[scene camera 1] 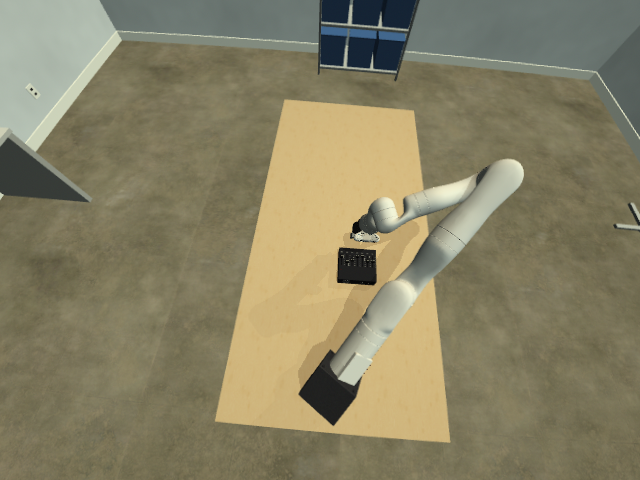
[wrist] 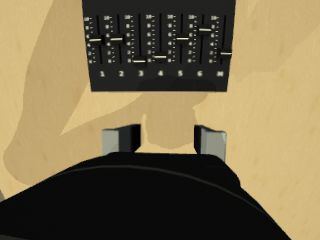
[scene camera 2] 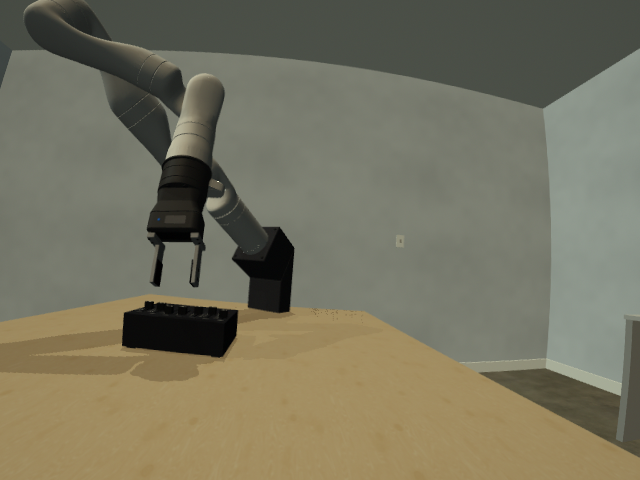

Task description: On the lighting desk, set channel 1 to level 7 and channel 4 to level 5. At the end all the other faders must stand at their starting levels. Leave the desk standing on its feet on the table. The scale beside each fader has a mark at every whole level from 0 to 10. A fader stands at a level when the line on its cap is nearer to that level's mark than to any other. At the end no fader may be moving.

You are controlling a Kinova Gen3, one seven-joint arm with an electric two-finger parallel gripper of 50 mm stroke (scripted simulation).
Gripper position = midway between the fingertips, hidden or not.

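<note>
Visible: my gripper (scene camera 2: 174, 284), likewise my gripper (wrist: 167, 135).
</note>
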